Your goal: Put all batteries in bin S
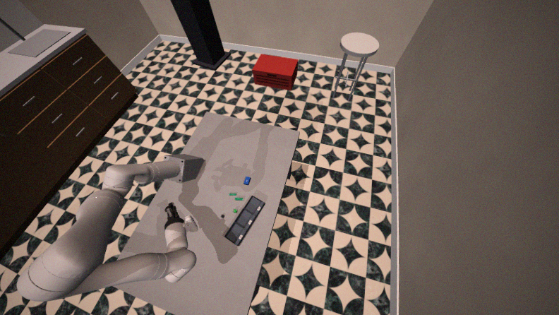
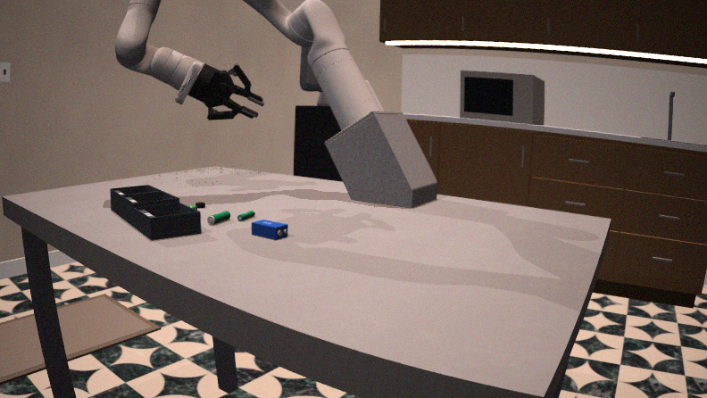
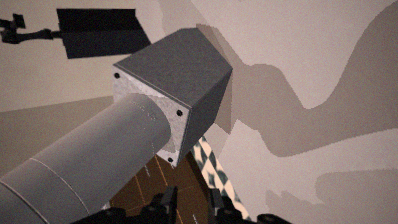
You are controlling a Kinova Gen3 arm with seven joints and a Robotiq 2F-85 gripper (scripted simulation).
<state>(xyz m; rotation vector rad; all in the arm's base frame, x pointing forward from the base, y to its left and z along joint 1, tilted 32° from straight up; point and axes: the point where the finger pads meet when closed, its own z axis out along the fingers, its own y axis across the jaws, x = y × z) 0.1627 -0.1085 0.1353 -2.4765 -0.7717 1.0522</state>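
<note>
Right now the bin row is 30 cm ahead of my hand, 16 cm below it and 11 cm to the left of it. Round my hand: small black nut: 18 cm below, 17 cm ahead, 7 cm to the left; then green battery: 21 cm ahead, 19 cm to the left, 18 cm below; then green die: 22 cm ahead, 18 cm below, 12 cm to the left.
</note>
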